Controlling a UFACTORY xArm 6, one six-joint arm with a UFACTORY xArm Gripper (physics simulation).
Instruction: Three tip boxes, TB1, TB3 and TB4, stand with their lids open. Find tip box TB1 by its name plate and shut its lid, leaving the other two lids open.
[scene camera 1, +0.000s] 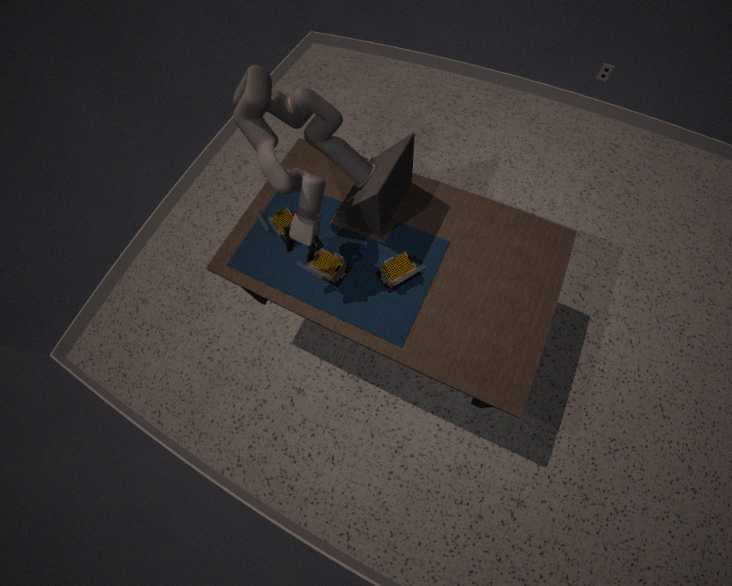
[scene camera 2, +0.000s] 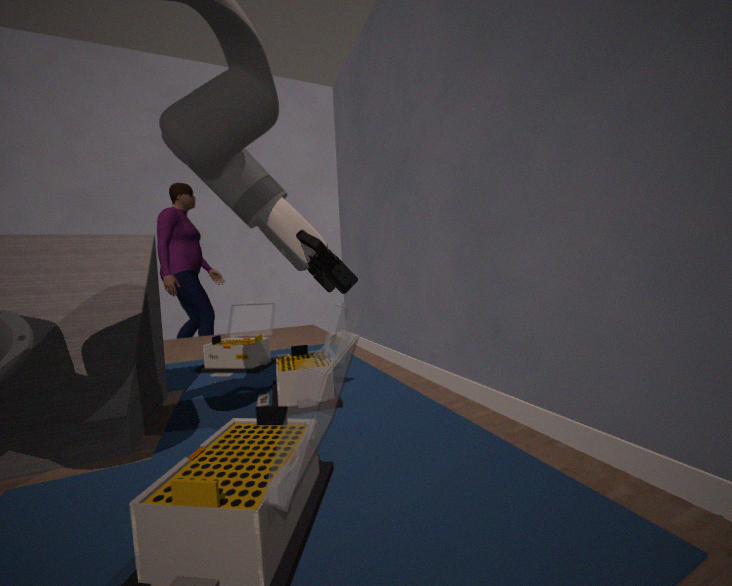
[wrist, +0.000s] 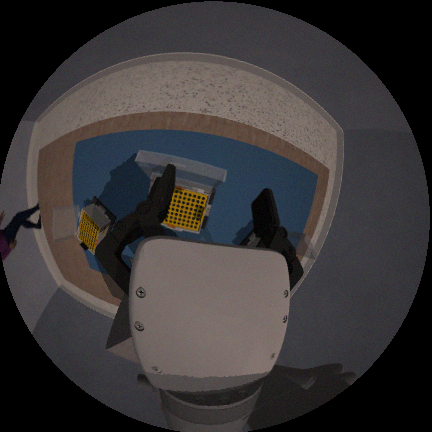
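Where they show: gripper, between the fingertips: (scene camera 1: 299, 256) (scene camera 2: 343, 287) (wrist: 218, 185); arm's base, origin of its link: (scene camera 1: 366, 177).
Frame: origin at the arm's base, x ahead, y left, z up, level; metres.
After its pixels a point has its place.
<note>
Three white tip boxes with yellow racks stand with clear lids open. Their name plates are too small or hidden to read, so I cannot tell which is TB1. The middle box (scene camera 1: 327, 262) @(x 0.401, y -0.029, z -0.070 m) (scene camera 2: 305, 381) (wrist: 186, 209) @(x 0.398, y -0.054, z -0.070 m) has its lid (wrist: 180, 167) @(x 0.475, y -0.053, z 0.022 m) raised on the table's front side. Another box (scene camera 1: 283, 221) (scene camera 2: 201, 534) @(x 0.239, y -0.340, z -0.083 m) is nearest in scene camera 2, mostly hidden behind a finger in the wrist view. The third box (scene camera 1: 399, 267) @(x 0.334, y 0.254, z -0.070 m) (scene camera 2: 236, 354) (wrist: 89, 230) @(x 0.341, y 0.236, z -0.071 m) is at the mat's other end. My gripper (scene camera 1: 302, 249) @(x 0.458, y -0.093, z 0.054 m) (scene camera 2: 335, 283) @(x 0.458, y -0.093, z 0.054 m) (wrist: 218, 185) @(x 0.458, y -0.093, z 0.054 m) is open and empty, above the boxes, near the middle one.
The boxes stand on a blue mat (scene camera 1: 378, 317) @(x 0.538, y 0.235, z -0.127 m) (scene camera 2: 488, 519) @(x 0.433, y -0.387, z -0.127 m) on the wooden table (scene camera 1: 488, 293) @(x 0.306, y 0.618, z -0.130 m). A grey block-shaped stand (scene camera 1: 381, 189) @(x 0.160, y 0.129, z 0.152 m) (scene camera 2: 73, 366) @(x 0.108, y -0.035, z -0.025 m) rises behind the mat. A person (scene camera 2: 180, 244) in purple stands beyond the table's far end.
</note>
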